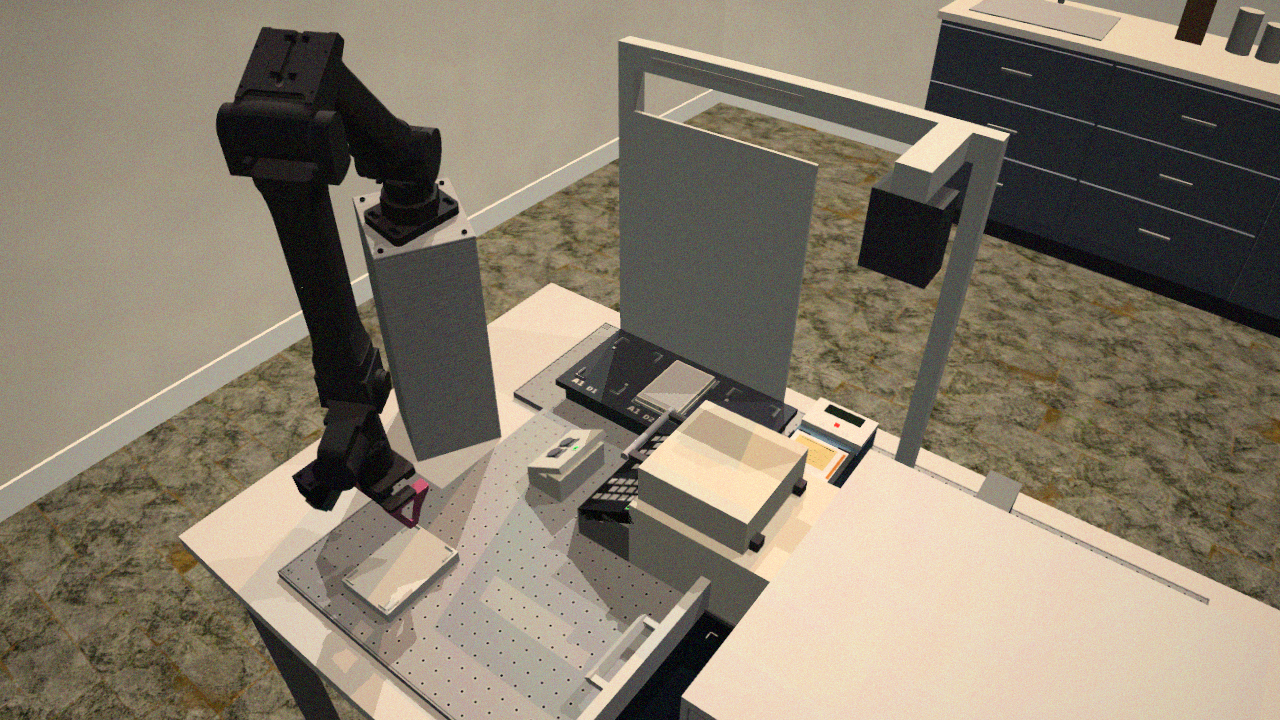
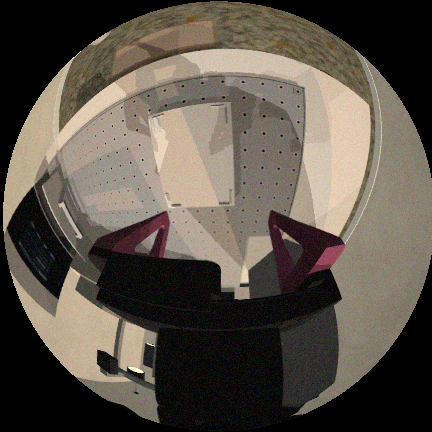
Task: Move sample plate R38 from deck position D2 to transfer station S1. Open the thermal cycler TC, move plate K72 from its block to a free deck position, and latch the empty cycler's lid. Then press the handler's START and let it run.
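Seen in the pictures: gripper, fingertip midpoint: (image 1: pixel 393 510) (image 2: pixel 218 216); arm's base at its link origin: (image 1: pixel 412 216).
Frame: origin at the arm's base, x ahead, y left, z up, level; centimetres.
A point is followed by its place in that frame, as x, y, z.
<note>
My gripper (image 1: pixel 405 516) {17.9, -23.6, -31.9} (image 2: pixel 218 216) {17.9, -23.6, -31.9} is open and empty, above the perforated board beside a pale rectangular pad (image 1: pixel 400 570) {22.2, -27.2, -39.0} (image 2: pixel 197 155) {20.8, -27.3, -39.0} with corner brackets. No label is readable on the pad. The black deck (image 1: pixel 595 358) {12.1, 25.9, -36.4} stands at the back with D1 and D2 marks. A pale grey plate (image 1: pixel 677 386) {29.7, 28.1, -34.8} lies on it by the D2 mark; its label is not readable. A beige boxy device (image 1: pixel 721 465) {54.2, 6.2, -21.0}, seemingly the cycler, has its lid down and a bar handle (image 1: pixel 648 436) {41.6, 5.9, -23.2} on its left side. Plate K72 does not show. I cannot identify the START button.
A small pale switch box (image 1: pixel 565 461) {29.1, 1.0, -33.0} with a green light stands left of a tilted dark key panel (image 1: pixel 613 492) {39.2, 0.9, -32.7}. An upright grey panel (image 1: pixel 716 241) {29.4, 37.3, -9.7} and gantry (image 1: pixel 948 313) {68.5, 40.2, -7.2} rise behind. A low wall with a handle (image 1: pixel 622 651) {56.9, -17.2, -35.5} (image 2: pixel 70 220) {55.7, -17.4, -35.2} borders the perforated board (image 1: pixel 501 644) {41.4, -25.0, -40.9} (image 2: pixel 270 170) {10.9, -25.1, -40.9}.
</note>
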